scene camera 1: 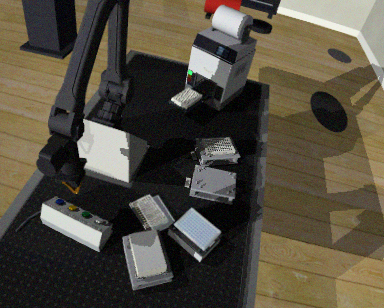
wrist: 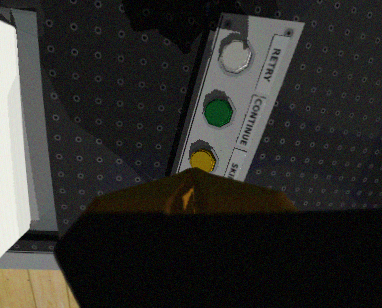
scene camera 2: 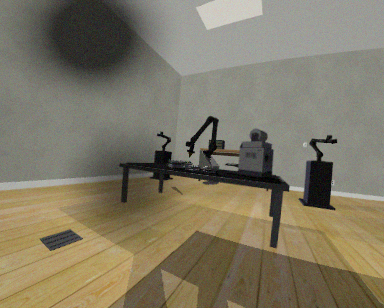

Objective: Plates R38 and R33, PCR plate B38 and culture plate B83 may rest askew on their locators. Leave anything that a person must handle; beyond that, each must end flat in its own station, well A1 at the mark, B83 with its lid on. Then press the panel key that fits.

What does my gripper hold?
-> Nothing.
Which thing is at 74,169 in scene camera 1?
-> My gripper.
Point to an RETRY button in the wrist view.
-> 236,55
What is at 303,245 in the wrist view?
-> My gripper.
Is my gripper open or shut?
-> Shut.
